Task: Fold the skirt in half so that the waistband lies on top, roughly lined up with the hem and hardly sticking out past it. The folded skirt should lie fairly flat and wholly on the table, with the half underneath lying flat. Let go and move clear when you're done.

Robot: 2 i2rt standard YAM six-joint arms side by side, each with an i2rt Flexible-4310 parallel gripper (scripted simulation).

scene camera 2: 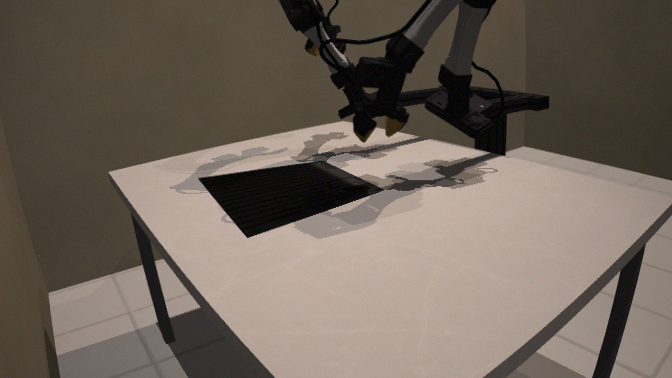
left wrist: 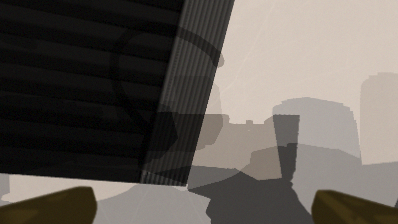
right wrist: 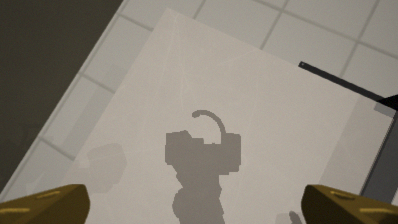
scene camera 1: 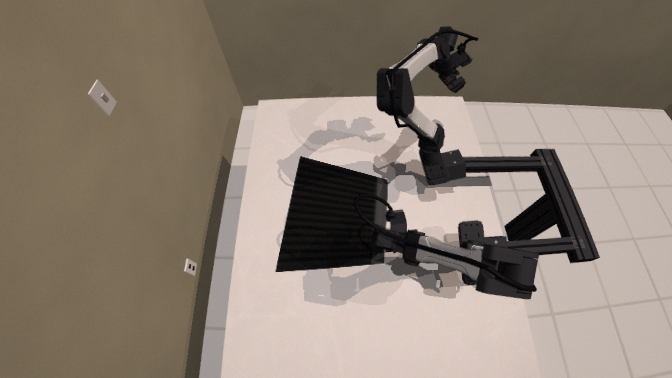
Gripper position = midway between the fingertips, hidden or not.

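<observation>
There's a black pleated skirt (scene camera 1: 333, 211) here, and you get the skirt (scene camera 2: 257, 201) from scene camera 2 too, plus the left wrist view has the skirt (left wrist: 121, 98). As for the grippers, the left gripper (scene camera 2: 375, 138) is visible, and the left wrist view shows the left gripper (left wrist: 203, 198) as well. The right gripper (right wrist: 196, 194) is there in the right wrist view.
</observation>
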